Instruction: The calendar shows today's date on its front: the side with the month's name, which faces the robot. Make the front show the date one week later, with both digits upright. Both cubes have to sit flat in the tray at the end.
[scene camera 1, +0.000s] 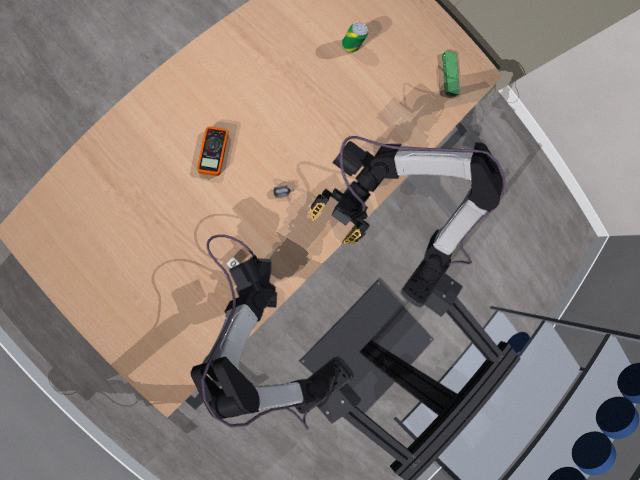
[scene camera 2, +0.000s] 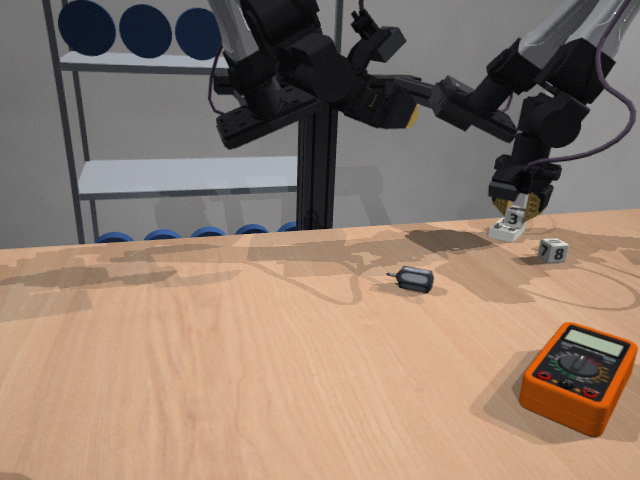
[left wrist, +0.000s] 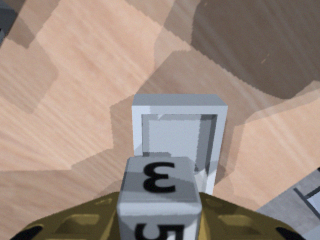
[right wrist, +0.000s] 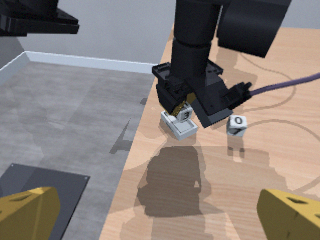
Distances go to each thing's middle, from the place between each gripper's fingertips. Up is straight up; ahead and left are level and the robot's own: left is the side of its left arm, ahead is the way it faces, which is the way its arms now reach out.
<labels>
Now: left hand (scene camera 2: 515, 218) 10 mm to the left of the white tray (left wrist: 164, 125) and 30 mm above it.
Now: right hand (scene camera 2: 397, 114) 10 mm past the white tray, 240 mm to the right of it and 210 mm above it.
</labels>
